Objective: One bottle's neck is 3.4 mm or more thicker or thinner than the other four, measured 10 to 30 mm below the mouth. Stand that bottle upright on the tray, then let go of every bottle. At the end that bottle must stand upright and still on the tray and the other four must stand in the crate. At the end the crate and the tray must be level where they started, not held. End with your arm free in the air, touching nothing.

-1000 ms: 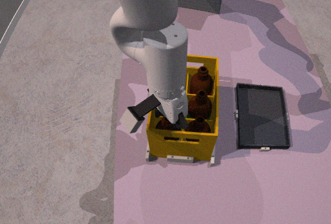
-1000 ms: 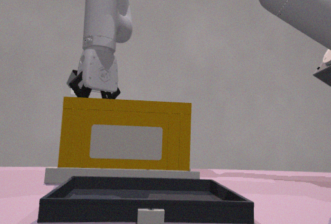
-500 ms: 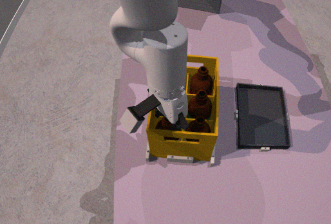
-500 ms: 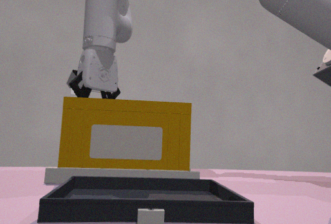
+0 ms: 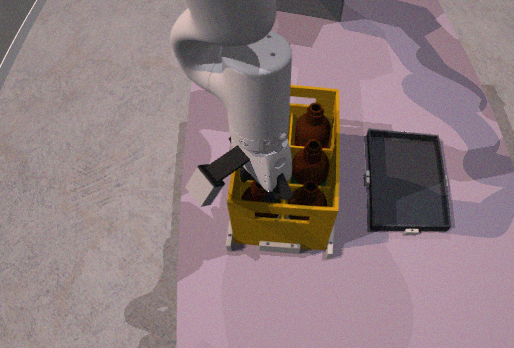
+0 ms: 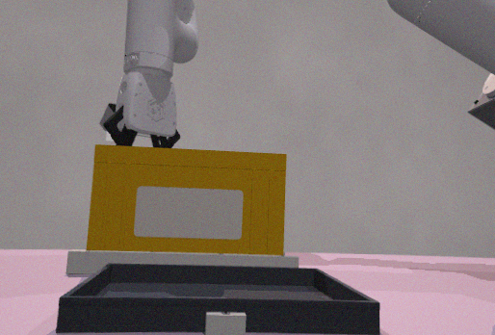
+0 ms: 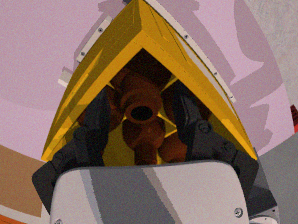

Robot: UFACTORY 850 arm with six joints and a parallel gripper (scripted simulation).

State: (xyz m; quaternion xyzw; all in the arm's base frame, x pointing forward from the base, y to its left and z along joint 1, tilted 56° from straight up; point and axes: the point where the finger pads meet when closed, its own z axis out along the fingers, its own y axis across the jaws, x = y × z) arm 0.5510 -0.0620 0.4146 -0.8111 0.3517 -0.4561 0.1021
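Now: hand 80 mm past the yellow crate, 80 mm above it and 60 mm to the right of it. Round my hand: tray (340 mm to the left, 150 mm below, 70 mm behind); bottle (160 mm behind, 120 mm to the left, 70 mm below).
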